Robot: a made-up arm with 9 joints. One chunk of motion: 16 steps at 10 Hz.
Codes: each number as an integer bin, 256 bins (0 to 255) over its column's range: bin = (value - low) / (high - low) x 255, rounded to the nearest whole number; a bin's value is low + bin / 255 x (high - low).
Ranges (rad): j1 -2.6..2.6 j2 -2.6..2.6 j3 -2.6..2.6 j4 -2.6..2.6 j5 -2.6..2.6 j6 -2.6..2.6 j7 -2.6..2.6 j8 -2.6..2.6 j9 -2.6..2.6
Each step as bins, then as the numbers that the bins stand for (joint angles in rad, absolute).
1 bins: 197 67 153 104 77 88 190 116 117
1 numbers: 1.4173 -1.2337 0.5200 -0.4792 -1.0298 -0.8055 1.2745 -0.2345 -0.2141
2 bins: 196 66 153 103 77 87 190 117 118
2 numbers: 1.3969 -1.2541 0.5200 -0.4996 -1.0298 -0.8259 1.2745 -0.2141 -0.1937
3 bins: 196 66 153 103 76 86 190 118 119
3 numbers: 1.3969 -1.2541 0.5200 -0.4996 -1.0502 -0.8463 1.2745 -0.1937 -0.1733
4 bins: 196 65 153 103 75 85 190 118 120
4 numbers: 1.3969 -1.2745 0.5200 -0.4996 -1.0706 -0.8667 1.2745 -0.1937 -0.1529
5 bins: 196 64 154 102 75 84 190 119 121
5 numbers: 1.3969 -1.2949 0.5404 -0.5200 -1.0706 -0.8871 1.2745 -0.1733 -0.1325
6 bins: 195 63 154 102 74 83 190 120 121
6 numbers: 1.3765 -1.3153 0.5404 -0.5200 -1.0910 -0.9075 1.2745 -0.1529 -0.1325
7 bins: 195 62 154 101 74 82 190 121 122
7 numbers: 1.3765 -1.3357 0.5404 -0.5404 -1.0910 -0.9278 1.2745 -0.1325 -0.1122
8 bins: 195 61 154 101 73 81 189 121 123
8 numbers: 1.3765 -1.3561 0.5404 -0.5404 -1.1114 -0.9482 1.2541 -0.1325 -0.0918
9 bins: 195 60 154 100 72 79 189 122 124
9 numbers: 1.3765 -1.3765 0.5404 -0.5608 -1.1318 -0.9890 1.2541 -0.1122 -0.0714
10 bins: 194 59 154 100 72 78 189 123 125
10 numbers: 1.3561 -1.3969 0.5404 -0.5608 -1.1318 -1.0094 1.2541 -0.0918 -0.0510
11 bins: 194 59 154 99 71 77 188 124 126
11 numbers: 1.3561 -1.3969 0.5404 -0.5812 -1.1522 -1.0298 1.2337 -0.0714 -0.0306
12 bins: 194 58 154 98 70 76 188 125 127
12 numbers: 1.3561 -1.4173 0.5404 -0.6016 -1.1725 -1.0502 1.2337 -0.0510 -0.0102
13 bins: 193 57 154 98 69 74 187 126 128
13 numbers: 1.3357 -1.4376 0.5404 -0.6016 -1.1929 -1.0910 1.2133 -0.0306 0.0102
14 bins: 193 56 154 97 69 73 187 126 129
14 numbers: 1.3357 -1.4580 0.5404 -0.6220 -1.1929 -1.1114 1.2133 -0.0306 0.0306
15 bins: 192 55 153 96 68 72 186 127 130
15 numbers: 1.3153 -1.4784 0.5200 -0.6424 -1.2133 -1.1318 1.1929 -0.0102 0.0510
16 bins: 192 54 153 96 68 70 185 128 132
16 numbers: 1.3153 -1.4988 0.5200 -0.6424 -1.2133 -1.1725 1.1725 0.0102 0.0918
